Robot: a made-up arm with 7 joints. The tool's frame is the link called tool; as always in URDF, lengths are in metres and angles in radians. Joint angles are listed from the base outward.
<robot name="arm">
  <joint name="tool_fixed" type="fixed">
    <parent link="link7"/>
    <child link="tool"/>
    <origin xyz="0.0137 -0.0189 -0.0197" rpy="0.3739 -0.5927 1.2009"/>
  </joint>
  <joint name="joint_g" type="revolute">
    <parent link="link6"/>
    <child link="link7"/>
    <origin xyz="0.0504 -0.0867 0.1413" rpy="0 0 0"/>
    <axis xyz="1 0 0"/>
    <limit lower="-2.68" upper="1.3"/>
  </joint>
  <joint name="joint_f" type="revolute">
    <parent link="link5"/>
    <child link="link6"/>
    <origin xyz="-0.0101 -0.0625 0.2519" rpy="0 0 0"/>
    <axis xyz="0 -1 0"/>
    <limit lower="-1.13" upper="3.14"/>
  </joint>
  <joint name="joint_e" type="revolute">
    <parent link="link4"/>
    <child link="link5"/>
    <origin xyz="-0.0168 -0.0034 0.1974" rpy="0 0 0"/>
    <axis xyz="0 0 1"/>
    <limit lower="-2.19" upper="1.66"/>
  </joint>
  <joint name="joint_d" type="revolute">
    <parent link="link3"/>
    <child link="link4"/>
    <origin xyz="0.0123 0.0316 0.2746" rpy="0 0 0"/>
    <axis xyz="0 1 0"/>
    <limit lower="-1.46" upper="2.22"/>
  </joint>
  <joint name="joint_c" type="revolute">
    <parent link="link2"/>
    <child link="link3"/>
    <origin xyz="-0.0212 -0.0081 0.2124" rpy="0 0 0"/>
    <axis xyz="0 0 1"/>
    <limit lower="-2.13" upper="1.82"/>
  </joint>
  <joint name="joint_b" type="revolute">
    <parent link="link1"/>
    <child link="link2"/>
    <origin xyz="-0.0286 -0.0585 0.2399" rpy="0 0 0"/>
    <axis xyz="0 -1 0"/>
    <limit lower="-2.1" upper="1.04"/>
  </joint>
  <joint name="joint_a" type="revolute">
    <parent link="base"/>
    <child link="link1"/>
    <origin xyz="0.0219 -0.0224 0.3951" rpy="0 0 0"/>
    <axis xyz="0 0 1"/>
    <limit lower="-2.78" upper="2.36"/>
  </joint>
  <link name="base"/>
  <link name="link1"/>
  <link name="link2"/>
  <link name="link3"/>
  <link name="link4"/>
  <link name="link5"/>
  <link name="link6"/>
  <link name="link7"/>
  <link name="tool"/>
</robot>
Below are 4 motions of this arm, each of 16 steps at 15 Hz.
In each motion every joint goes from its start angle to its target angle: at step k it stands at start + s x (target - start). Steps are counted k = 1, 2, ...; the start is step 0. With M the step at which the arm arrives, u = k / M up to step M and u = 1 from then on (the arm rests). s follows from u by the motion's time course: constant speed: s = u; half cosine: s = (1 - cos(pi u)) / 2; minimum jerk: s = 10 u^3 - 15 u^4 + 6 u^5.
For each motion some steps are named. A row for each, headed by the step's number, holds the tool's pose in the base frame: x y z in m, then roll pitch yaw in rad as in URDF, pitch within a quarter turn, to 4 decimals.
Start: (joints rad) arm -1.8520 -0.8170 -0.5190 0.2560 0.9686 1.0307 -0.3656
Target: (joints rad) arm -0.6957 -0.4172 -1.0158 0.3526 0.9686 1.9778 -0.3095
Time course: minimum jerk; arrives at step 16
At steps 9, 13, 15, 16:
9: -0.0973 -0.6014 1.4463 -0.6363 -0.7017 0.3957
13: -0.0027 -0.4752 1.4896 -1.1717 -0.6104 0.8901
15: 0.0034 -0.4585 1.4922 -1.2420 -0.5928 0.9533
16: 0.0036 -0.4578 1.4923 -1.2453 -0.5919 0.9563

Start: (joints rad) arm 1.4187 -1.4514 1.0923 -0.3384 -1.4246 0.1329 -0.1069
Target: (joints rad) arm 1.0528 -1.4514 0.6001 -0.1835 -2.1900 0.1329 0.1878
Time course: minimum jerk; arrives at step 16
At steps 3, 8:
3: 0.5568 0.8208 0.9152 1.1807 0.3392 1.9365
8: 0.5965 0.7626 1.0074 0.6487 0.5486 1.3676

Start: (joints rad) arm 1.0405 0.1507 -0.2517 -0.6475 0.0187 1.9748 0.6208
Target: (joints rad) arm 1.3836 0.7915 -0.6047 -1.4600 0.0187 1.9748 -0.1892
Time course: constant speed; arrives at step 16
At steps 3, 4, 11, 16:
3: -0.2261 -0.6443 1.1825 -2.3732 0.8932 3.0488
4: -0.2338 -0.6658 1.1316 -2.5479 0.8855 2.9053
11: -0.2227 -0.7101 0.7696 2.8289 0.4895 2.3363
16: -0.1709 -0.6325 0.5537 2.4137 0.0985 2.3201

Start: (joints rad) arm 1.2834 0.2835 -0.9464 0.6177 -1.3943 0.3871 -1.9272
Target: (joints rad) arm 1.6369 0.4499 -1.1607 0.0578 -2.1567 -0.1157 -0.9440
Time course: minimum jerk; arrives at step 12
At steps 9, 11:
9: -0.0290 -0.5301 1.6251 0.4885 0.6241 -0.1275
11: -0.0460 -0.5469 1.6025 0.5937 0.5445 -0.1947

